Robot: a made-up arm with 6 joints.
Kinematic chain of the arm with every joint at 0, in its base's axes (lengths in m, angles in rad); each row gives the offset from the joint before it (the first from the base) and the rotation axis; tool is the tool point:
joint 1: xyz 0 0 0.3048 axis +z
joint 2: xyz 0 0 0 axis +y
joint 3: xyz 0 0 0.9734 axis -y
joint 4: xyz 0 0 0 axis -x
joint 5: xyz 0.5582 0 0 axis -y
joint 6: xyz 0 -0.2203 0 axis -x
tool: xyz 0 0 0
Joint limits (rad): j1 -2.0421..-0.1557 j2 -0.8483..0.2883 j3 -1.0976..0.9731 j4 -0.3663..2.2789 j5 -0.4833..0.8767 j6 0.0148..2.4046
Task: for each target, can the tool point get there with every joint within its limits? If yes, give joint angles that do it. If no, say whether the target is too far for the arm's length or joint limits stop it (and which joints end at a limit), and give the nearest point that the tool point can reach.
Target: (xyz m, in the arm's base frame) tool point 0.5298 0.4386 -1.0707
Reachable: no: joint limits stop it (at a limit: joint 1, joint 2, joint 3, joint 4) | nearest point 0.5595 0.0572 0.7201 | short by 1.831 m
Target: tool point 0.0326 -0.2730 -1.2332
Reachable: no: joint limits stop it (at a limit: joint 2, joint 3, joint 4) | nearest point 0.0433 -0.3627 0.6748 | short by 1.910 m
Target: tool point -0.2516 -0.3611 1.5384
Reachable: yes | joints -1.6652 -0.1123 0.3100 0.1880 0.7315 1.2400
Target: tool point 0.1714 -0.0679 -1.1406
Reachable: no: joint limits stop it (at a limit: joint 1, joint 2, joint 3, joint 4) | nearest point 0.2663 -0.2500 0.6748 | short by 1.827 m
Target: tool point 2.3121 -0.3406 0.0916
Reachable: no: too far | nearest point 0.7923 -0.1187 0.9462 | short by 1.758 m
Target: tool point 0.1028 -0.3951 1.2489
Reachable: yes | joints -0.9260 -0.2091 -0.4959 0.7883 0.2966 0.7455
